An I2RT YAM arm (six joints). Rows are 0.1 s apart.
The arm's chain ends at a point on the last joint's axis. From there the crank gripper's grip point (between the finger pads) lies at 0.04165 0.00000 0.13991 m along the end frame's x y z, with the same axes.
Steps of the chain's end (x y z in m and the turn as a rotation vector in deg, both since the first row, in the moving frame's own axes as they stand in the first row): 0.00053, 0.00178, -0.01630, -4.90, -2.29, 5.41; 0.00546, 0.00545, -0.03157, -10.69, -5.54, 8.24; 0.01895, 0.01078, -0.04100, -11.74, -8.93, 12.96; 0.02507, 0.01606, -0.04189, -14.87, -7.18, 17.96
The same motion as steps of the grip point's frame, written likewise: -0.00583, 0.01744, -0.01543, -4.90, -2.29, 5.41; -0.01041, 0.03660, -0.03121, -10.69, -5.54, 8.24; -0.00720, 0.04634, -0.04018, -11.74, -8.93, 12.96; 0.00012, 0.06191, -0.04422, -14.87, -7.18, 17.96
